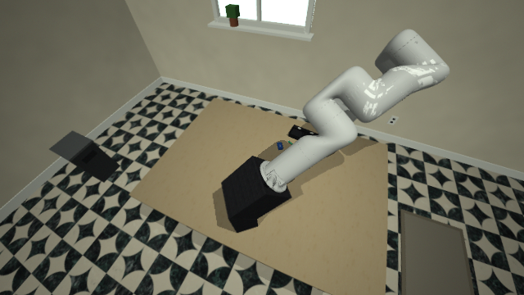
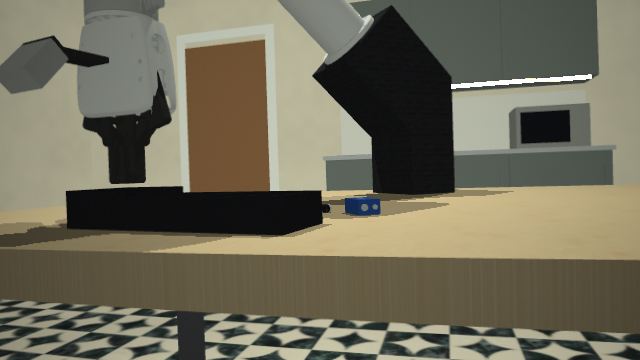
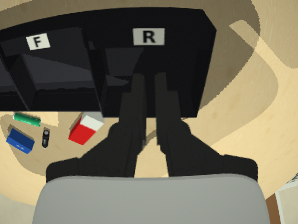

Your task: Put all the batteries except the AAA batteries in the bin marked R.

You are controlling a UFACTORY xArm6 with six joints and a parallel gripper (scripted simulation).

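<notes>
Right now my hand is 20 mm short of the black bin, 80 mm to the right of it and 50 mm above it. Round my hand: red battery (110 mm behind, 50 mm to the left, 60 mm below); then red thing (80 mm behind, 100 mm to the left, 60 mm below); then green cylinder battery (50 mm behind, 180 mm to the left, 60 mm below).
</notes>
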